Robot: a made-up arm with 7 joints.
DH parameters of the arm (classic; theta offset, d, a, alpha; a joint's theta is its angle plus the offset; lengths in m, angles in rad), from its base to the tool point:
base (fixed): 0 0.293 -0.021 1.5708
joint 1: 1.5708 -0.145 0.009 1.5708
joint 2: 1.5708 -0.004 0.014 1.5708
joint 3: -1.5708 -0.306 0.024 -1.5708
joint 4: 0 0.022 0.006 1.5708
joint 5: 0 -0.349 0.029 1.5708
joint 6: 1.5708 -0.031 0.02 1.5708
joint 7: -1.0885 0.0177 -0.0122 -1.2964
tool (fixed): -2.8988 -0.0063 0 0
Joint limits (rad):
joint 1: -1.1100..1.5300
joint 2: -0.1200..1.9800
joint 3: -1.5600..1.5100
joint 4: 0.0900..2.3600
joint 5: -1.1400..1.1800
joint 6: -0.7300..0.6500
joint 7: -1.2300..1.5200
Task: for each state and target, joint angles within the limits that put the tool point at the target. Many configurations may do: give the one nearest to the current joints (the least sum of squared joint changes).
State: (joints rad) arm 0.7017 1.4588 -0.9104 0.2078 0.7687 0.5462 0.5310
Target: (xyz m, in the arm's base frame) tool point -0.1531 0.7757 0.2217
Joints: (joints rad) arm 1.5300 1.7967 -1.3001 0.0900 0.6887 0.5094 0.7708
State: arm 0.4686 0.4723 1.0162 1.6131 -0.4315 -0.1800 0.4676
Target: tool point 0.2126 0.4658 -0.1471
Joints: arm 0.2295 0.3071 1.0481 0.9159 -0.4490 -0.2388 0.4869
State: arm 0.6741 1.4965 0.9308 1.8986 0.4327 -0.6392 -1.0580
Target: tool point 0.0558 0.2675 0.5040
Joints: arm 0.6456 1.3219 0.9654 2.3600 0.7415 -0.4331 -1.0750
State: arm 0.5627 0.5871 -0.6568 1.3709 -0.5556 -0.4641 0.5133
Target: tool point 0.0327 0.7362 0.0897
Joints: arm 0.0076 1.5099 -1.0730 0.7492 -0.4597 -0.3968 0.5384
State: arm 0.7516 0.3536 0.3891 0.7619 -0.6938 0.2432 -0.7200
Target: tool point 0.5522 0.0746 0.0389
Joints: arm 1.1042 -0.0888 0.3556 0.3268 -0.6013 0.0342 -0.5577
